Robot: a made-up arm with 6 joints.
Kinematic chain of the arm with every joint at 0, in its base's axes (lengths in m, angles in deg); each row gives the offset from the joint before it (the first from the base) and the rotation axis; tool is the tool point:
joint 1: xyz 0 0 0.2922 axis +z
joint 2: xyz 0 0 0 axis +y
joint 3: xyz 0 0 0.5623 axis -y
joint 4: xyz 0 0 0 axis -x
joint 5: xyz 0.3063 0 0 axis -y
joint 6: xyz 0 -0.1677 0 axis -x
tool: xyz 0 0 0
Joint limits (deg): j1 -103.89..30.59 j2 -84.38..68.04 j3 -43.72..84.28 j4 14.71..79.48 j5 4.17..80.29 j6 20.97..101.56
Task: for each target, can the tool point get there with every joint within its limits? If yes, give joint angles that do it. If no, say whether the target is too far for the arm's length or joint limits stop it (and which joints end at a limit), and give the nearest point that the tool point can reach.
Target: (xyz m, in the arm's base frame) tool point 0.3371 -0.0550 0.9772
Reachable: yes | joints 16.82 1.68 10.95 26.42 22.67 95.34
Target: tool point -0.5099 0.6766 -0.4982
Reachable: no: too far | nearest point -0.5374 0.7130 0.2458 | short by 0.745 m
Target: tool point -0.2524 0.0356 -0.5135
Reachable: no: joint limits stop it (at a limit: joint 1, joint 2, joint 3, joint 4) | nearest point -0.2649 -0.3955 0.2022 | short by 0.836 m
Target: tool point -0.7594 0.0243 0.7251
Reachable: yes | joints -7.82 -71.93 32.85 61.80 49.71 72.36
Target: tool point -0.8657 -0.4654 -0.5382
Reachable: no: too far | nearest point -0.7864 -0.4228 0.2458 | short by 0.789 m
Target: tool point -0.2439 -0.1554 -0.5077
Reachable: no: joint limits stop it (at a limit: joint 1, joint 2, joint 3) | nearest point -0.2624 -0.4180 0.1937 | short by 0.749 m
